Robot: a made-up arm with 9 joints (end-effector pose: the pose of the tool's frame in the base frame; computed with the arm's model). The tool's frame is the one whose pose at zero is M.
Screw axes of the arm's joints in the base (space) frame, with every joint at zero. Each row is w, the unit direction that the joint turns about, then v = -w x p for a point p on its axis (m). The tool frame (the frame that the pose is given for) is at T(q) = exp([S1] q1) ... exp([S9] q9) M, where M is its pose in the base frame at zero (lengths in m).
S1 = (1, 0, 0, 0, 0.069, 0)
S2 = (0, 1, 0, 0.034, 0, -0.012)
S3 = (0, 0, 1, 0.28, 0.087, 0)
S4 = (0, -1, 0, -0.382, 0, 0.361)
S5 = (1, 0, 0, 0, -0.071, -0.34)
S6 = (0, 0, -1, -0.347, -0.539, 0)
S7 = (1, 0, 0, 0, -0.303, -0.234)
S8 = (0, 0, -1, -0.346, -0.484, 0)
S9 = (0, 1, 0, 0.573, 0, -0.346)
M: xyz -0.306 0.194 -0.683 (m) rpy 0 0 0 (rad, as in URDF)
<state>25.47 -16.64 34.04 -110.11 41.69 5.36 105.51 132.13 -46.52</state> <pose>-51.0 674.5 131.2 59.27 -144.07 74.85</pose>
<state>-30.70 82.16 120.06 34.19 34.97 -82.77 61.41 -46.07 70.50</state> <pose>-456.4 -453.6 312.5 -65.55 72.00 -113.09</pose>
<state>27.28 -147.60 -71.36 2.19 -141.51 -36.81 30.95 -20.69 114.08</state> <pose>244.9 749.1 -207.4 71.75 80.42 6.53</pose>
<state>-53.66 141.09 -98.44 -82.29 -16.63 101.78 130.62 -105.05 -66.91</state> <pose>98.7 -88.2 -30.3 -91.02 70.60 39.49</pose>
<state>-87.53 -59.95 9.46 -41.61 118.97 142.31 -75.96 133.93 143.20</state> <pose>-418.2 44.1 -546.9 -43.34 57.67 148.67</pose>
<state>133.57 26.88 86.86 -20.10 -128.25 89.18 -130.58 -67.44 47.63</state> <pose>-54.5 29.5 -476.3 30.89 87.48 -16.41</pose>
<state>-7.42 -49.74 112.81 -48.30 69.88 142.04 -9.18 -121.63 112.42</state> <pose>-140.6 -401.6 -351.4 -59.48 146.95 -16.42</pose>
